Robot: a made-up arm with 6 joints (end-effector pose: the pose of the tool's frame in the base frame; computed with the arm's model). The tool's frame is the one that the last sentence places.
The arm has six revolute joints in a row. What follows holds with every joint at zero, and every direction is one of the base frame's.
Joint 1 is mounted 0.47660 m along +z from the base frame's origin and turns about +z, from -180.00 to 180.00 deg.
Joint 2 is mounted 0.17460 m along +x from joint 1 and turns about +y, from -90.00 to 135.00 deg.
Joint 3 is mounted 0.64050 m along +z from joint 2 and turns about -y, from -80.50 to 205.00 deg.
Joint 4 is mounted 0.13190 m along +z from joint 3 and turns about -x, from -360.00 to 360.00 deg.
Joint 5 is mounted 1.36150 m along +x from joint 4 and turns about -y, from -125.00 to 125.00 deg.
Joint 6 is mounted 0.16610 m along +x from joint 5 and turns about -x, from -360.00 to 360.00 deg.
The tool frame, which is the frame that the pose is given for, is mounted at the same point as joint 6; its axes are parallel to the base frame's.
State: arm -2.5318 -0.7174 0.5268 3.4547 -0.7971 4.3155
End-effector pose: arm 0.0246 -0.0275 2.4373 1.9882 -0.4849 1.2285
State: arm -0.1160 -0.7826 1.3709 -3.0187 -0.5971 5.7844
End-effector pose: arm -1.2794 0.1606 2.0587 0.6393 0.5726 2.9177
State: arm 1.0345 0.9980 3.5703 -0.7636 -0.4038 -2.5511
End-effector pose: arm -0.3496 -0.4998 1.5686 -0.8027 -0.8028 -2.1266
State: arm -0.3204 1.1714 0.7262 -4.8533 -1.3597 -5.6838
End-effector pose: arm 1.9158 -0.8051 0.2228 -1.5958 2.0518 -0.3910
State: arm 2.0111 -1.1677 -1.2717 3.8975 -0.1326 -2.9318
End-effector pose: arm -0.4904 1.0056 0.7165 -0.5772 -0.9925 1.9146
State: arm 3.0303 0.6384 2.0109 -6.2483 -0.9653 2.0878
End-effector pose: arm -0.8418 0.0989 2.4176 0.1123 -2.3733 1.3226
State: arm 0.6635 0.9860 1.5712 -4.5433 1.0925 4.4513
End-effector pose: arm 1.3666 1.2528 1.7137 -0.1305 -0.3827 1.7026
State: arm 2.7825 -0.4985 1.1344 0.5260 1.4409 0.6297
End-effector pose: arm 0.4309 -0.2501 2.4025 2.2454 -1.0958 -0.2797
